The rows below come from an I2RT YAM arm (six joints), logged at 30 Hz.
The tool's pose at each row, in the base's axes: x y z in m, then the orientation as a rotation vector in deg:
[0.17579 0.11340 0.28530 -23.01 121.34 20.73]
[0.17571 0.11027 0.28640 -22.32 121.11 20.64]
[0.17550 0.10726 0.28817 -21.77 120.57 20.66]
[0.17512 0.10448 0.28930 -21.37 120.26 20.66]
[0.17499 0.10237 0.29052 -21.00 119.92 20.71]
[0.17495 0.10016 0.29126 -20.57 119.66 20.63]
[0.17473 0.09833 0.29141 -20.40 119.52 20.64]
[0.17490 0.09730 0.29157 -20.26 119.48 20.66]
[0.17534 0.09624 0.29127 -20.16 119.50 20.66]
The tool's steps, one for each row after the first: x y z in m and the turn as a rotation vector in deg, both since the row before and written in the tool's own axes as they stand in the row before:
[-0.00043 -0.00268 -0.00191 0.34 -0.38 0.38]
[-0.00097 -0.00246 -0.00229 0.20 -0.65 0.26]
[-0.00041 -0.00225 -0.00198 0.16 -0.39 0.20]
[-0.00071 -0.00174 -0.00156 0.11 -0.41 0.20]
[-0.00035 -0.00192 -0.00128 0.23 -0.34 0.20]
[0.00019 -0.00157 -0.00096 0.06 -0.17 0.09]
[-0.00011 -0.00099 -0.00035 0.04 -0.07 0.09]
[0.00015 -0.00117 0.00008 0.04 0.00 0.07]

